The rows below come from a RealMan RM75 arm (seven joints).
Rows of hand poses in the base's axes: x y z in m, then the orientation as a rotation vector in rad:
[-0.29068 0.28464 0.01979 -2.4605 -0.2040 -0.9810]
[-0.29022 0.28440 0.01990 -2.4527 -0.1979 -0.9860]
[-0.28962 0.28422 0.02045 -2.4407 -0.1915 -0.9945]
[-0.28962 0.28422 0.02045 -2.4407 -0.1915 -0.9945]
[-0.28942 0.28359 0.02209 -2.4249 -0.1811 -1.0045]
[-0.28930 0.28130 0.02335 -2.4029 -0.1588 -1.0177]
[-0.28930 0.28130 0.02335 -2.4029 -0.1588 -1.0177]
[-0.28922 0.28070 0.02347 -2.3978 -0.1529 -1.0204]
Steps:
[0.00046 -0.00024 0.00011 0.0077 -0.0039 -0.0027]
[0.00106 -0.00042 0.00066 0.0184 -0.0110 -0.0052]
[0.00106 -0.00042 0.00066 0.0184 -0.0110 -0.0052]
[0.00126 -0.00105 0.00230 0.0332 -0.0193 -0.0095]
[0.00138 -0.00334 0.00356 0.0565 -0.0289 -0.0205]
[0.00138 -0.00334 0.00356 0.0565 -0.0289 -0.0205]
[0.00146 -0.00394 0.00368 0.0621 -0.0308 -0.0234]

